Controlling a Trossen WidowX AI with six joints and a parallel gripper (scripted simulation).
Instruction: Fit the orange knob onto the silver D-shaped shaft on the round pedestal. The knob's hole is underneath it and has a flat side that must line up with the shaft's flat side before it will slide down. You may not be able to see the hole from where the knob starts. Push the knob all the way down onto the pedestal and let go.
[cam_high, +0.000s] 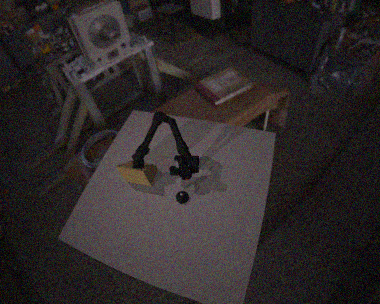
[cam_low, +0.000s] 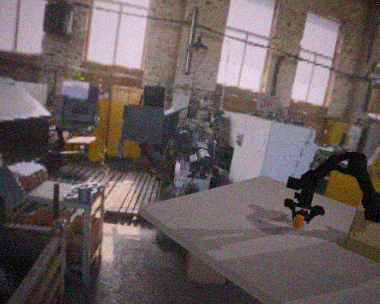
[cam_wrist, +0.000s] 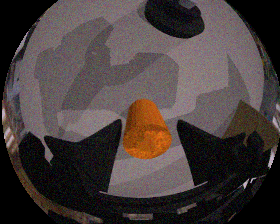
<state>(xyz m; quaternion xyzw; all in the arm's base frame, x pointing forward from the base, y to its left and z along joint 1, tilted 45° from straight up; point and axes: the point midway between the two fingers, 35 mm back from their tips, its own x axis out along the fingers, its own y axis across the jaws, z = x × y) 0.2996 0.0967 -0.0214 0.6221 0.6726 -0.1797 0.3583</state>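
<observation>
The orange knob lies 2 cm above my gripper tip and 1 cm ahead of it. The rest, counted from my gripper tip: round dark pedestal 15 cm to the right, 1 cm ahead.
</observation>
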